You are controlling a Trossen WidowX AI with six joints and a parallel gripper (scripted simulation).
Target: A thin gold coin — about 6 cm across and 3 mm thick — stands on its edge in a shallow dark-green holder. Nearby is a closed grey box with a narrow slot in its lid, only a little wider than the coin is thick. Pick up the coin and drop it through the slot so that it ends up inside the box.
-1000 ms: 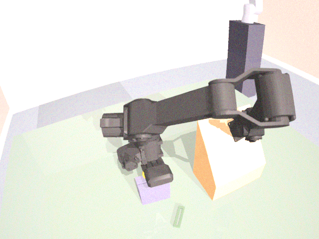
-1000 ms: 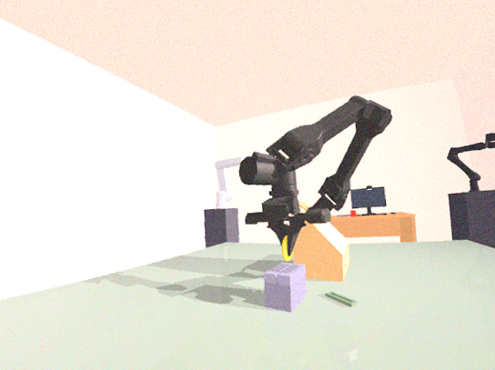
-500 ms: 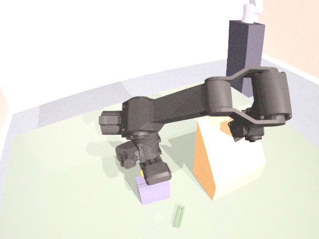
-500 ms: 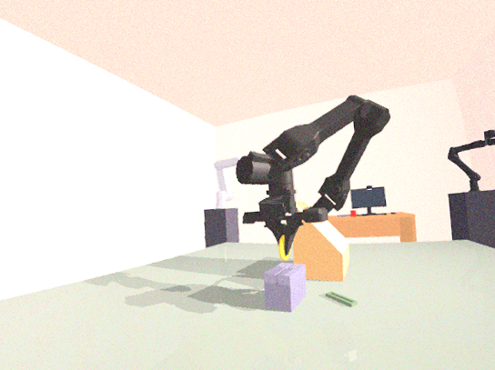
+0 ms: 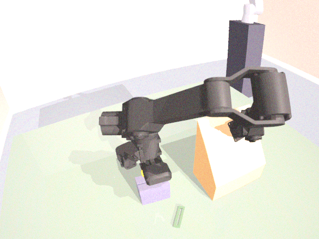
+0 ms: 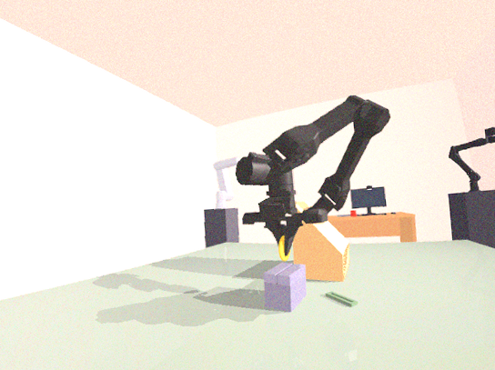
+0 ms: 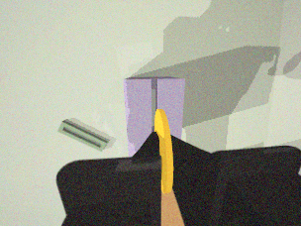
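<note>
Right now my gripper tip is 20 mm below the gold coin.
</note>
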